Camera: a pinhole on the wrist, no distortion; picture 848 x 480 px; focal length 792.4 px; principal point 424.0 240.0 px. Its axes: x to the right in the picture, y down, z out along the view. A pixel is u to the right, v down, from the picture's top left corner.
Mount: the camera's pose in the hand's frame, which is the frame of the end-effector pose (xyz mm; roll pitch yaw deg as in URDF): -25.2 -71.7 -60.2 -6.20 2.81 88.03
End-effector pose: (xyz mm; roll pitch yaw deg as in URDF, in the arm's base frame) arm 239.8 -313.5 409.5 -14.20 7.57 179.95
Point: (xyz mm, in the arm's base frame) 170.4 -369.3 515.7
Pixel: outside the picture
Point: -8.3 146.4 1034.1
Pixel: outside the picture
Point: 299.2 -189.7 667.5
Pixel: 58 342
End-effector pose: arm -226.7 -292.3 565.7 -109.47 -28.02 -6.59
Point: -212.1 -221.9 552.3
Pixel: 760 19
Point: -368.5 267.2 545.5
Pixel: 114 386
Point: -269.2 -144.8 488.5
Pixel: 608 396
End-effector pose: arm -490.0 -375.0 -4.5 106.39 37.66 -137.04
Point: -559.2 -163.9 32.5
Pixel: 676 372
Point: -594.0 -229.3 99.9
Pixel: outside the picture
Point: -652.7 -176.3 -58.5
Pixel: 621 49
